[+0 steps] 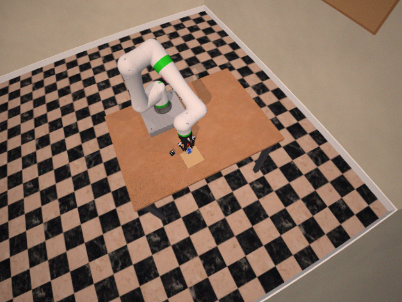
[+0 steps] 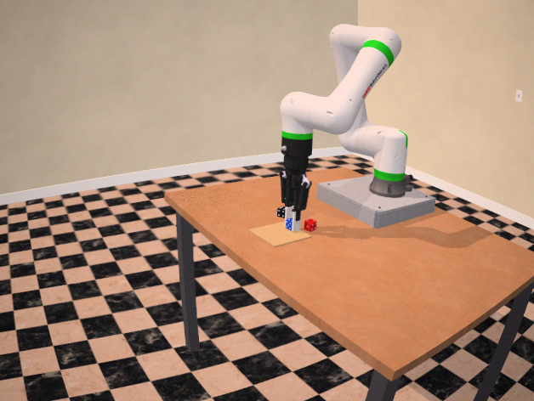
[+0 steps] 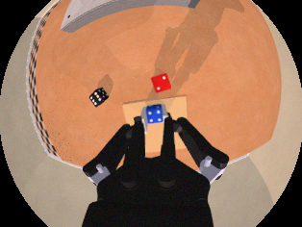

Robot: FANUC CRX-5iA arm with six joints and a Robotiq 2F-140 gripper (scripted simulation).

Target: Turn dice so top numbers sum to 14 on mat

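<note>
Now: hand 2 cm above the blue die. The rest, counted from my hand: tan mat 5 cm ahead, 4 cm below; black die 6 cm behind, 12 cm to the right, 3 cm below; red die 6 cm behind, 2 cm to the left, 3 cm below.
</note>
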